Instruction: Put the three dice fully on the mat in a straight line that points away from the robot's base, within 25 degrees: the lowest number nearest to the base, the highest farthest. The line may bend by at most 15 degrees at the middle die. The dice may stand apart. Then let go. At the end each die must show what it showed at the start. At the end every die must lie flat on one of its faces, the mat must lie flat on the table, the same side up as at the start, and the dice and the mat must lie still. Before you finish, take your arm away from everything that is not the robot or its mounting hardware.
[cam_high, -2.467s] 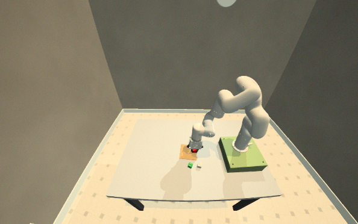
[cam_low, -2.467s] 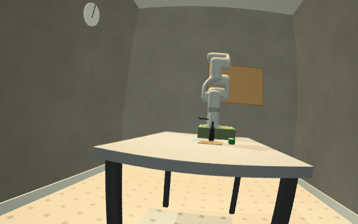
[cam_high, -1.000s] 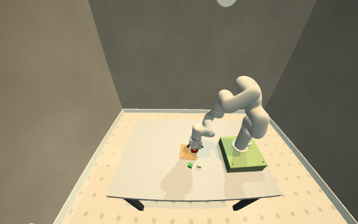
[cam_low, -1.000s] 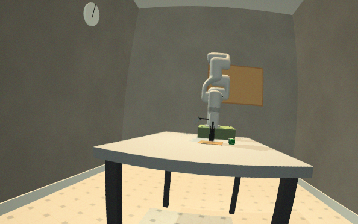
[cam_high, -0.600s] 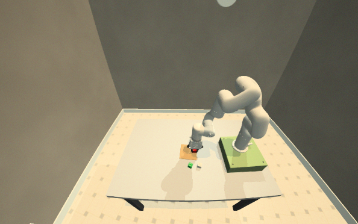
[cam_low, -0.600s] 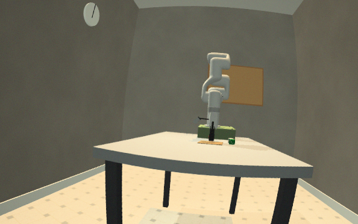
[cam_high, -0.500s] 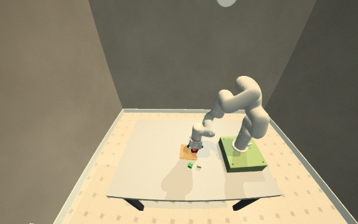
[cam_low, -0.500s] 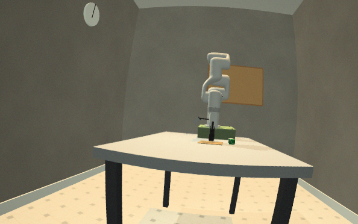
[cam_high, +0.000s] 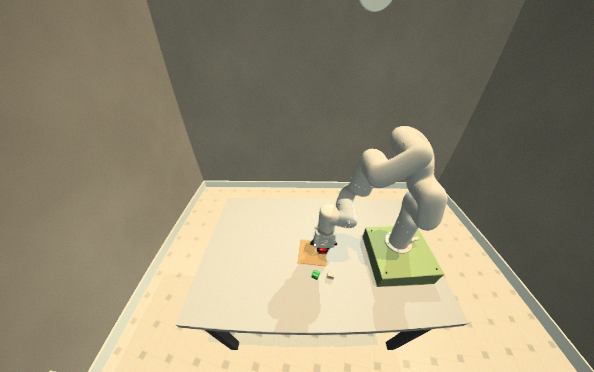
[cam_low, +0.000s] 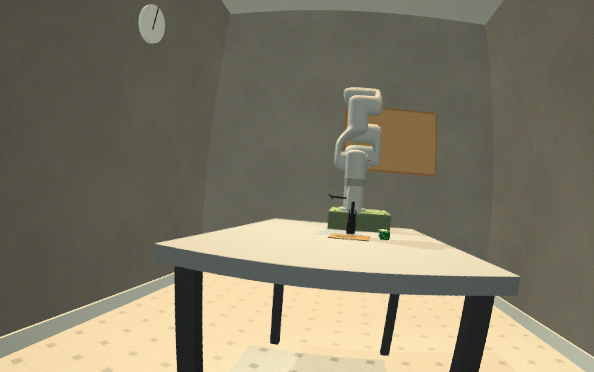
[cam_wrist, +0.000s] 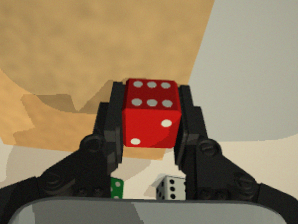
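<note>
My hand is 1 cm above the red die. Round my hand: green die (12 cm to the left, 6 cm ahead, 2 cm below); then white die (13 cm to the left, 2 cm below, 1 cm behind); then mat (5 cm ahead, 3 cm below, 1 cm to the right).
</note>
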